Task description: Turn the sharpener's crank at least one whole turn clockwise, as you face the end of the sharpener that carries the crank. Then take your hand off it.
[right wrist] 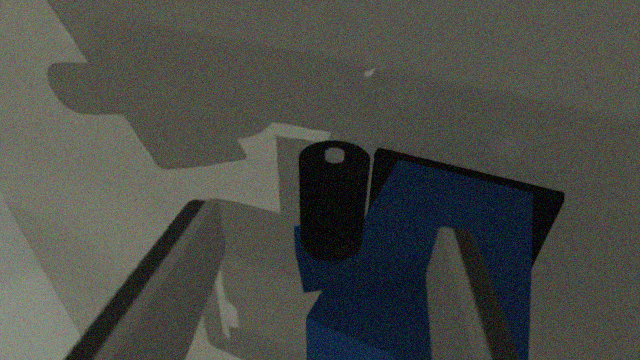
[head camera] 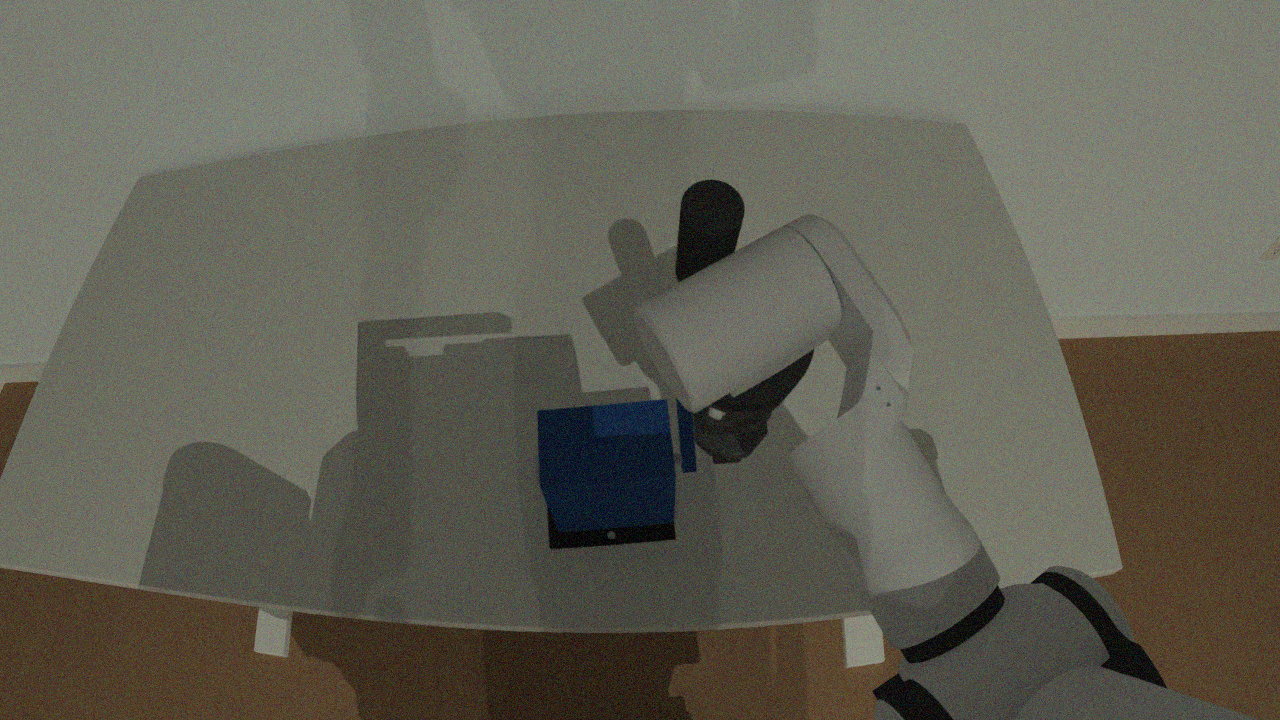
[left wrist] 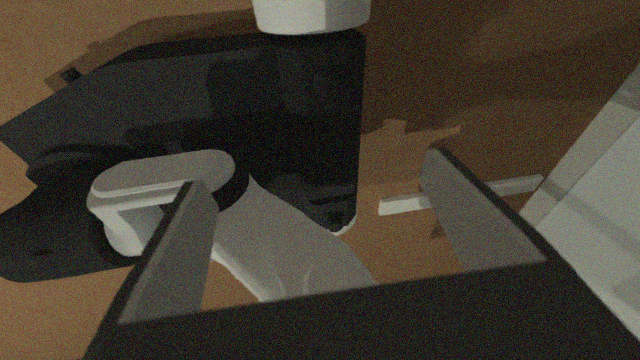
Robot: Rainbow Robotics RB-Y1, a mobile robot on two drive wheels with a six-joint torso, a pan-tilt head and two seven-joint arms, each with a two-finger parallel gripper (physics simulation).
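Places are measured from the robot's base along level axes (x ahead, y left, z up), in millimetres.
Pixels of known places: left gripper, fingertip midpoint: (left wrist: 318, 179); right gripper, fingertip midpoint: (right wrist: 325, 238).
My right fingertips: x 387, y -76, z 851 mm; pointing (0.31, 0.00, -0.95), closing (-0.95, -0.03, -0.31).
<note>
Behind a point stands the place of what it marks.
The blue sharpener (head camera: 608, 474) @[y 22, x 322, z 849 mm] (right wrist: 470, 200) @[y -33, x 348, z 751 mm] with a black base edge stands on the table. Its thin blue crank arm (head camera: 686, 438) (right wrist: 303, 270) is on the side at the picture's right in the head view. The crank's black knob (right wrist: 332, 200) @[y -81, x 390, z 841 mm] has a pale round spot at its end. My right gripper (right wrist: 325, 238) @[y -76, x 387, z 851 mm] is open, with one finger on each side of the knob in its wrist view and visible gaps to it; the right finger overlaps the sharpener body in that picture. The forearm hides its fingertips in the head view. My left gripper (left wrist: 318, 179) @[y 242, x -60, z 519 mm] is open and empty, away from the sharpener.
The pale table (head camera: 223, 268) @[y 619, x 718, z 721 mm] (left wrist: 590, 230) stands before a light wall (head camera: 223, 71) @[y 657, x 1010, z 896 mm]. My right arm reaches over the table's right part in the head view. In the left wrist view, the robot's dark base (left wrist: 300, 125) @[y 92, x -52, z 191 mm] and brown floor (left wrist: 400, 260) @[y -930, x 410, z 1 mm] lie beyond the left fingers.
</note>
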